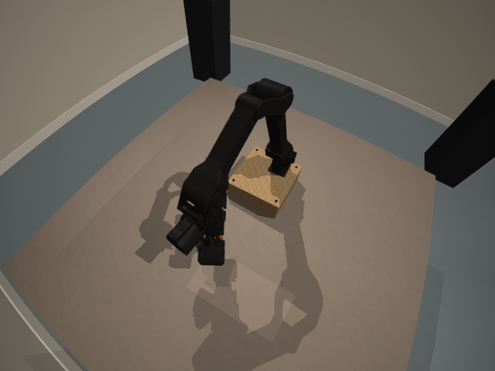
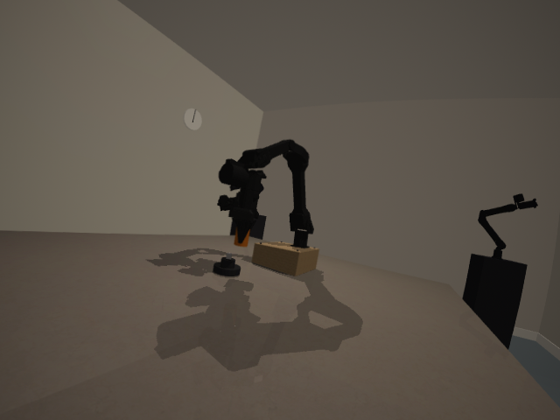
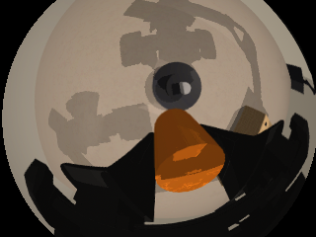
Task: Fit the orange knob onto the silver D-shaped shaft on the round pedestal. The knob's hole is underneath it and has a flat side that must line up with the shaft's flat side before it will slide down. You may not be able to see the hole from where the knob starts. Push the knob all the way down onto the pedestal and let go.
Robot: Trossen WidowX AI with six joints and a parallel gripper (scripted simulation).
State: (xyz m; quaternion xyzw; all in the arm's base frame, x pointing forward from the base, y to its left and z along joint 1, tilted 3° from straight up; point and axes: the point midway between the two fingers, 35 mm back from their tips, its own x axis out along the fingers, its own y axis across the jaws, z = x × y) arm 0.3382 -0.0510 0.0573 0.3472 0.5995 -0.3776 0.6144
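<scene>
Now: gripper tip 10 mm past the black round pedestal, 40 mm to the left of it and 70 mm above it. Round my gripper tip: orange knob (30 mm above).
</scene>
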